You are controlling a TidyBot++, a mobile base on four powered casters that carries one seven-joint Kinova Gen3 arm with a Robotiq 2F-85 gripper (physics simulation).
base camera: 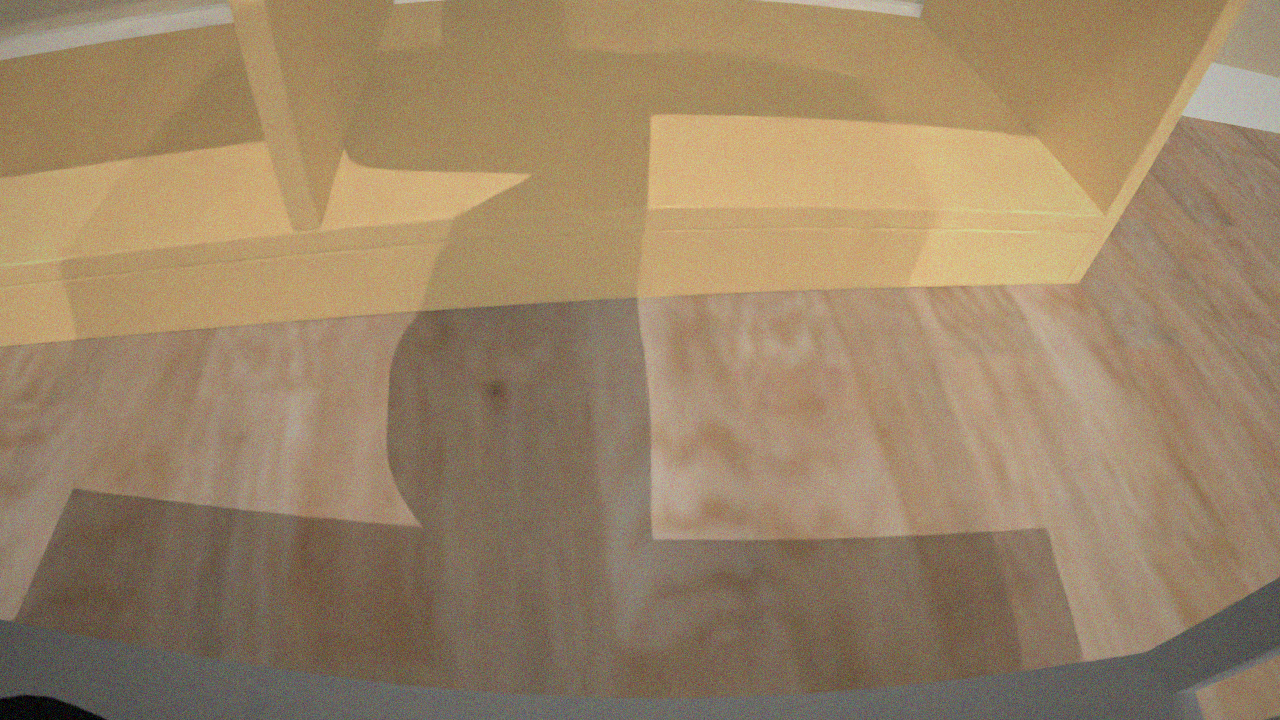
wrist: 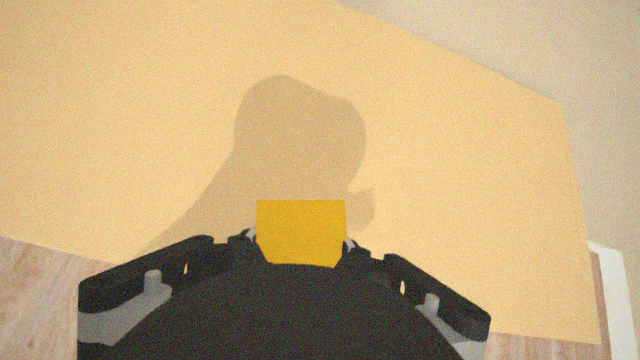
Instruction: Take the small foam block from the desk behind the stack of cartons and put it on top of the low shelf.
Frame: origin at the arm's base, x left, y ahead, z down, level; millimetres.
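Seen in the pictures: gripper, fingertip midpoint: [wrist: 300,240].
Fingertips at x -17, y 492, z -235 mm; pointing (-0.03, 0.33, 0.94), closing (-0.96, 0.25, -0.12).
Note:
Pixels of each thing's top centre, then the offset from my fingertips to it. "spot": a spot on its surface instead. Level surfaces: height alone.
- yellow foam block, top centre: [wrist: 303,270] dx -5, dy -18, dz -32 mm
- upright divider, surface spot: [base camera: 281,116] spot: dx +191, dy -76, dz +471 mm
- Wood floor, surface height: dz +632 mm
The yellow foam block [wrist: 301,232] is between the fingertips of my gripper [wrist: 300,240] in the wrist view; the gripper is shut on it. The pale wooden low shelf [base camera: 859,255] [wrist: 475,165] stands in front of the base, and its top lies under the block in the wrist view. A shadow of the arm and gripper falls on the top, ahead of the block. The block looks to be held above the top; how high is hard to tell. The stack of cartons and the desk do not show in either view.
An upright divider [base camera: 281,116] and a right side panel [base camera: 1172,107] of the shelf show in the base view. A wall [wrist: 590,50] runs behind the shelf, with white skirting [base camera: 1239,94] [wrist: 617,290]. Wood floor [base camera: 778,429] lies between the base and the shelf.

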